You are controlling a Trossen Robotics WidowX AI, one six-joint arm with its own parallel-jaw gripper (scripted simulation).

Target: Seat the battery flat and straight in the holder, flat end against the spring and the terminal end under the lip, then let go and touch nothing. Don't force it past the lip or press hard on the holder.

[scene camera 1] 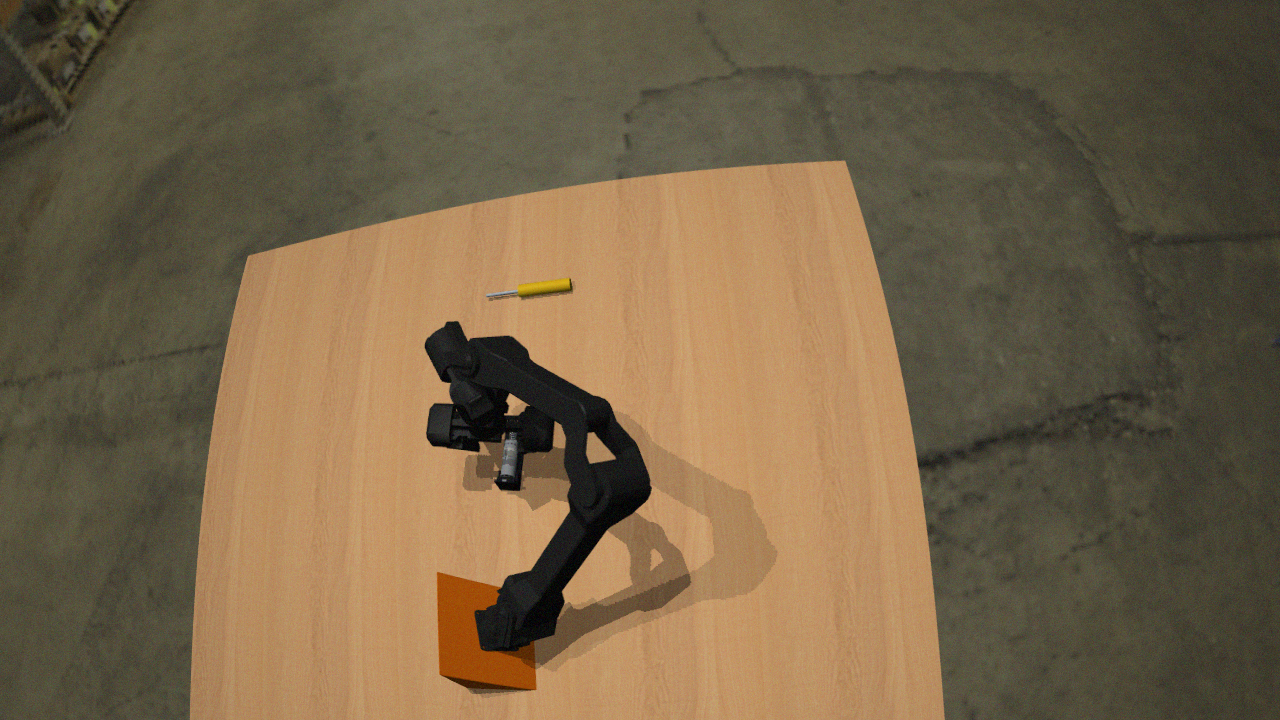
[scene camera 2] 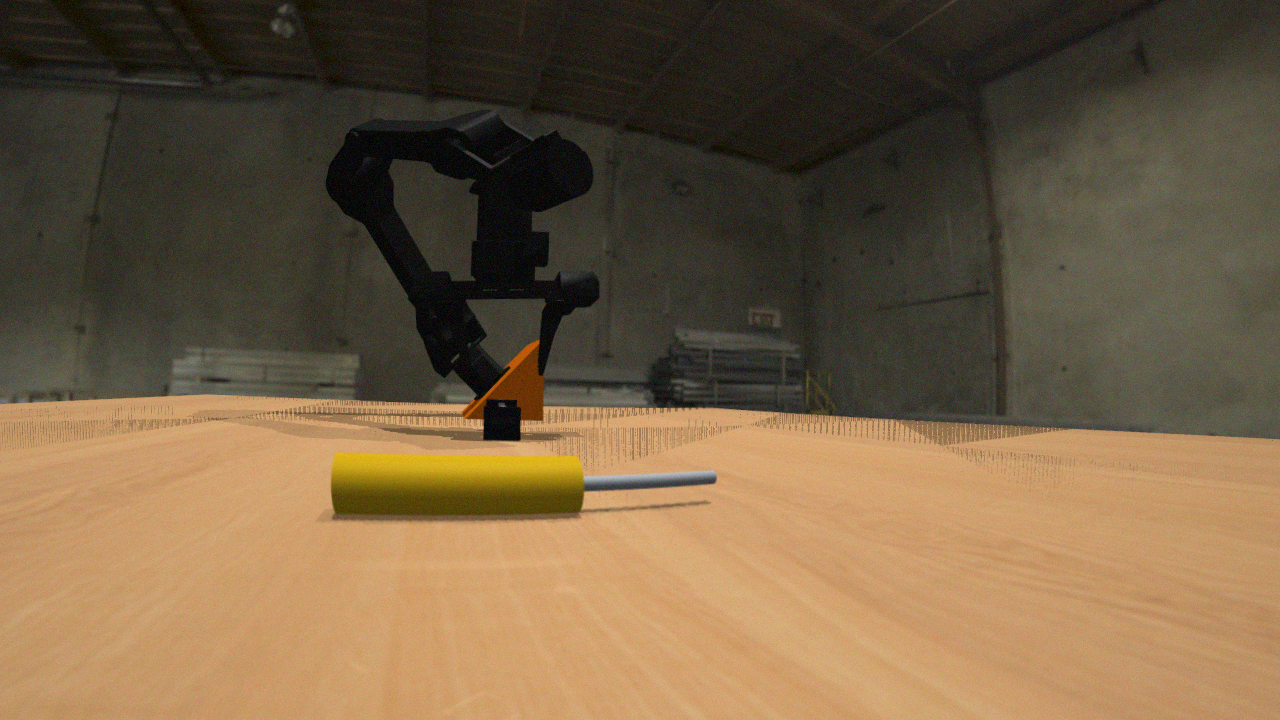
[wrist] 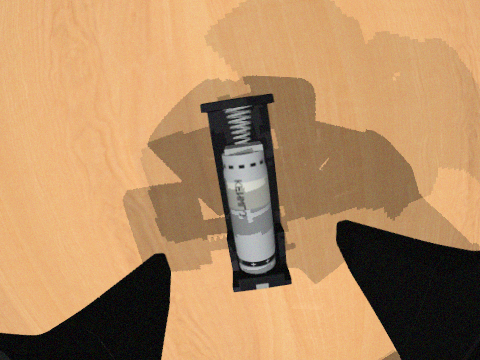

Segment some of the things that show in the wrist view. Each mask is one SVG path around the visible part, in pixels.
The gripper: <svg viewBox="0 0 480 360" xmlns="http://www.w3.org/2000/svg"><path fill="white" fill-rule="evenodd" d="M167 256L164 253L153 253L152 257L148 257L147 261L143 261L143 264L133 269L128 276L124 276L124 279L117 281L112 288L104 292L104 295L101 293L93 303L91 301L91 304L53 327L51 331L36 336L0 333L0 360L161 360L171 304L169 296L172 273ZM337 223L337 248L344 256L348 271L351 271L363 291L361 293L364 293L373 312L379 317L401 360L480 360L480 251L467 251L463 248L413 240L412 237L400 233L396 235L351 220Z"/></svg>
A battery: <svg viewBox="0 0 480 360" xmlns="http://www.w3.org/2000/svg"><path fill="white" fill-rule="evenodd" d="M264 148L259 149L259 151L233 153L233 155L225 155L225 152L221 153L223 155L225 187L227 187L229 211L231 211L233 233L235 233L236 255L239 257L241 271L247 273L269 271L276 264L275 228L273 228L271 195L269 195Z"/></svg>
